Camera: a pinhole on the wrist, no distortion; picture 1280 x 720 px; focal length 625.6 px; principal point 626.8 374.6 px. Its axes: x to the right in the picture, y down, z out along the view. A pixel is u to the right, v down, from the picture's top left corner.
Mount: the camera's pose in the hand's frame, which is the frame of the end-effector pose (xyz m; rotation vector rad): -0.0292 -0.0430 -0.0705 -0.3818 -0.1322 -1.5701
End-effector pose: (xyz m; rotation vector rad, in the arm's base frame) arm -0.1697 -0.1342 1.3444 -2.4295 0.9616 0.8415
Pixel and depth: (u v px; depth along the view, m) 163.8 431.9 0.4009
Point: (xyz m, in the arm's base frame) -0.4685 -0.3051 1.0995
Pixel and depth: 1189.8 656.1 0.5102
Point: 0.0268 0.2392 0.8185
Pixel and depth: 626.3 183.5 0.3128
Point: -0.3477 -0.0110 1.2095
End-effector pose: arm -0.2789 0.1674 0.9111 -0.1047 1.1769 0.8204
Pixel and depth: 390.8 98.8 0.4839
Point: -0.2066 0.4615 1.2956
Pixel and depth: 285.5 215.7 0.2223
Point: -0.2924 0.2958 1.0467
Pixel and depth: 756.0 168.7 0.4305
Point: -0.0064 0.3095 1.1597
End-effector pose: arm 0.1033 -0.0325 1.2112 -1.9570 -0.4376 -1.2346
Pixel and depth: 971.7 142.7 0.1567
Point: 0.0973 0.1059 1.1616
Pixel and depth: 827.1 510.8 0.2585
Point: 0.2247 0.1298 1.2433
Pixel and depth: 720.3 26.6 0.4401
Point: 0.2816 0.2611 0.9216
